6 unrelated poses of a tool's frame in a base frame.
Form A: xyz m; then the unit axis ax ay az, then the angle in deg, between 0 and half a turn.
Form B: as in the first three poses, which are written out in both.
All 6 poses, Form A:
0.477, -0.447, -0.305, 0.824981, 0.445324, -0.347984, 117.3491
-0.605, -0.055, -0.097, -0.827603, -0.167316, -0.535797, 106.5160
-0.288, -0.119, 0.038, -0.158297, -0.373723, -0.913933, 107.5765
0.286, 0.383, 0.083, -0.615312, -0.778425, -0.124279, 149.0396
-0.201, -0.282, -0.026, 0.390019, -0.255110, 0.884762, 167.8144
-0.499, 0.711, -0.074, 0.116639, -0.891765, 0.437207, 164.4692
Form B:
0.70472, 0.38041, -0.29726, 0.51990, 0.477, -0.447, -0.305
-0.66319, -0.13408, -0.42935, 0.59821, -0.605, -0.055, -0.097
-0.12772, -0.30153, -0.73740, 0.59077, -0.288, -0.119, 0.038
-0.59299, -0.75019, -0.11977, 0.26691, 0.286, 0.383, 0.083
0.38782, -0.25367, 0.87976, 0.10614, -0.201, -0.282, -0.026
0.11557, -0.88359, 0.43320, 0.13512, -0.499, 0.711, -0.074

